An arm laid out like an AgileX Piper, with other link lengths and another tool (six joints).
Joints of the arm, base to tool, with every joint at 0 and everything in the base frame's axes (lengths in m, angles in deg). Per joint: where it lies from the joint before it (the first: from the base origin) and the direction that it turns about. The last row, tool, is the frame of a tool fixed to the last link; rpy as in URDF.
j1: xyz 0 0 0.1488 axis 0 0 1
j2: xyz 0 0 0 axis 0 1 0
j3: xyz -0.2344 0 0.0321 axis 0 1 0
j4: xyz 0.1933 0 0.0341 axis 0.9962 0 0.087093
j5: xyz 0 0 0 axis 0 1 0
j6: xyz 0.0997 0 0.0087 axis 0.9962 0 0.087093
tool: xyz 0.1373 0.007 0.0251 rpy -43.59 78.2 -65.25
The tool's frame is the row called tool.
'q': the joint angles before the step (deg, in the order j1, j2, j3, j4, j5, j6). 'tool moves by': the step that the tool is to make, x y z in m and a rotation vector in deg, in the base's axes. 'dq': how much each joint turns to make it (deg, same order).
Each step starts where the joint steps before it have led.
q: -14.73 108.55 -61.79 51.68 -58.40 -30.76
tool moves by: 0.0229 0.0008 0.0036 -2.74 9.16 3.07
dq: -1.03 0.00 -6.03 1.61 8.69 -13.82
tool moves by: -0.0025 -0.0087 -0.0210 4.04 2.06 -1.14
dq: -1.06 0.87 -0.61 3.86 3.16 -1.71
